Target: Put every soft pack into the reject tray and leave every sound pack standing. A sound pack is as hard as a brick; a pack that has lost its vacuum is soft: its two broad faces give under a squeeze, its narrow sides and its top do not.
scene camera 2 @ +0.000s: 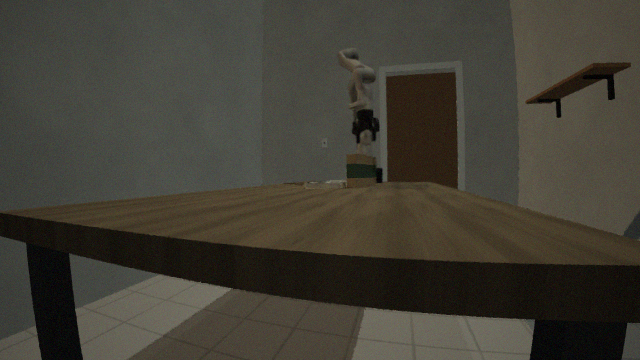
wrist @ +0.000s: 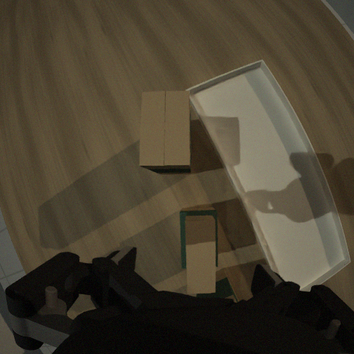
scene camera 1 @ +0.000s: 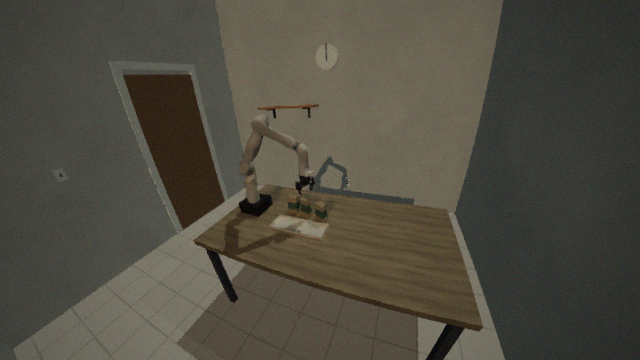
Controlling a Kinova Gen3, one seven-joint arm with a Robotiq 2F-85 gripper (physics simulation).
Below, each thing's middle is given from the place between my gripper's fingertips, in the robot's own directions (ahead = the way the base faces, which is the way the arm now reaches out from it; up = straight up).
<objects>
I see my gripper 30 mm past the white reject tray (scene camera 1: 308, 228), 150 mm to the left of it and 190 mm above it.
</objects>
